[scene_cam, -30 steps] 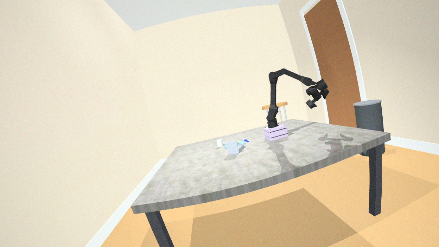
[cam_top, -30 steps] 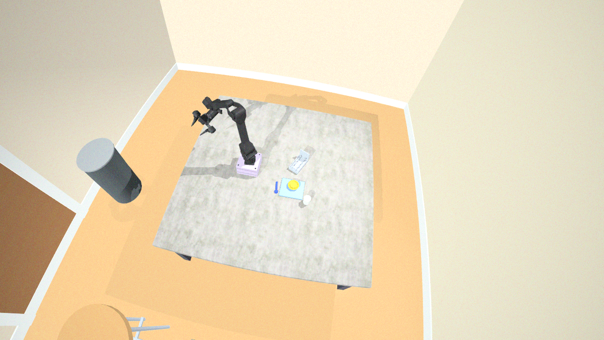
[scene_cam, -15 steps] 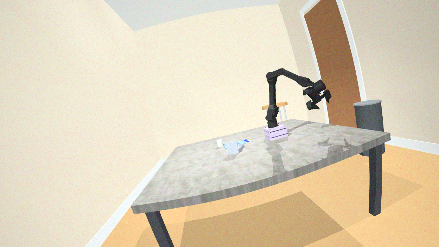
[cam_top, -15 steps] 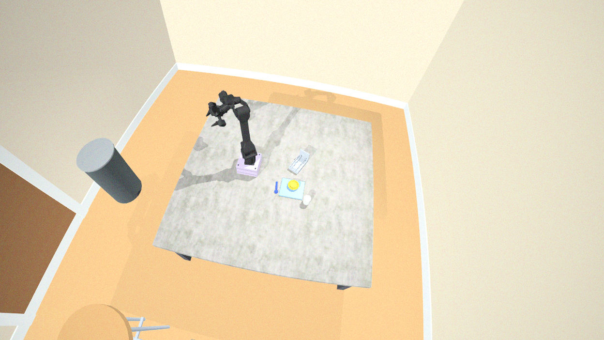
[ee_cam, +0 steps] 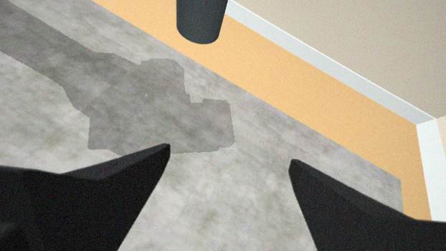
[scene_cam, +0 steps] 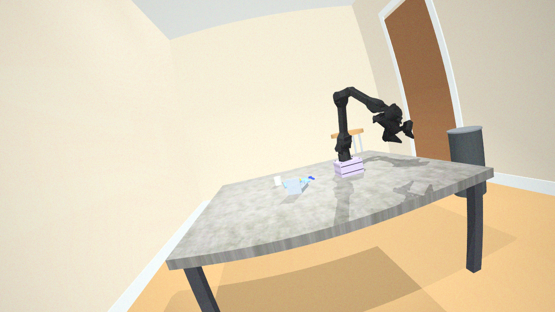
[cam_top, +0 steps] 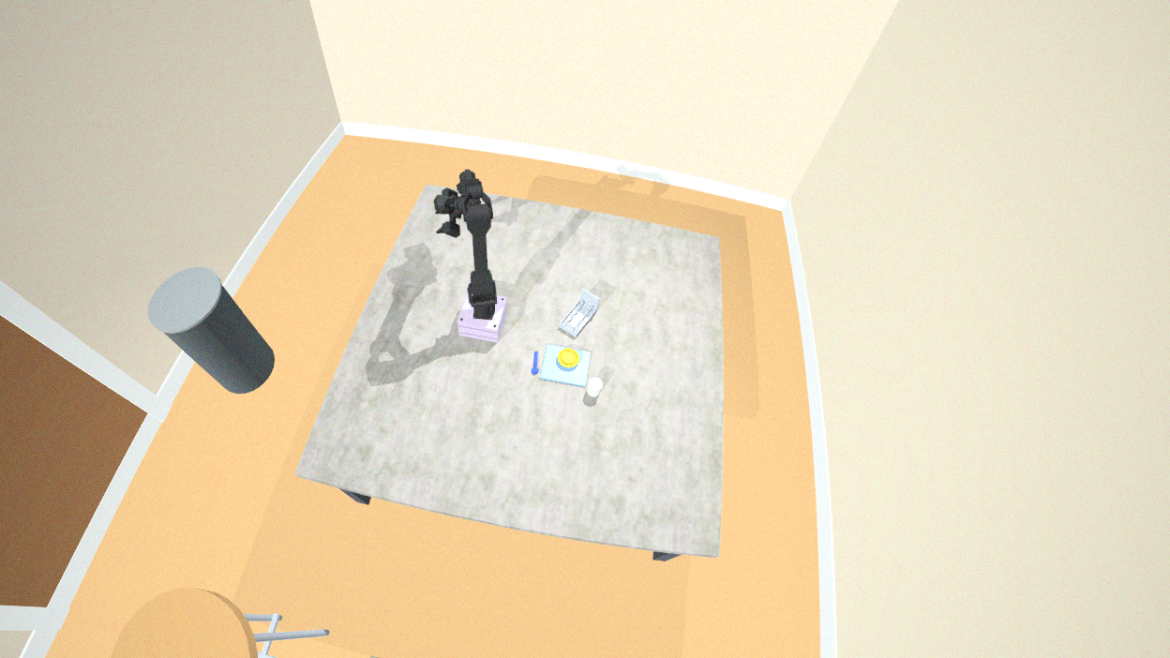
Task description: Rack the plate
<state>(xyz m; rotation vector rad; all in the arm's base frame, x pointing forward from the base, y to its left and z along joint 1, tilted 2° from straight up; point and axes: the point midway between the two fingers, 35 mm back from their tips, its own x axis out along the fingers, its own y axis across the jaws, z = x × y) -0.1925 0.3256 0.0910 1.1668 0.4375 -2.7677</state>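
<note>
My gripper tip is now 54 cm short of the grey dish rack, 28 cm to the left of it and 12 cm above it. Also, from my gripper tip: yellow plate 51 cm ahead, 45 cm to the right, 13 cm below; blue utensil 40 cm ahead, 47 cm to the right, 14 cm below; white cup 59 cm ahead, 55 cm to the right, 12 cm below.
</note>
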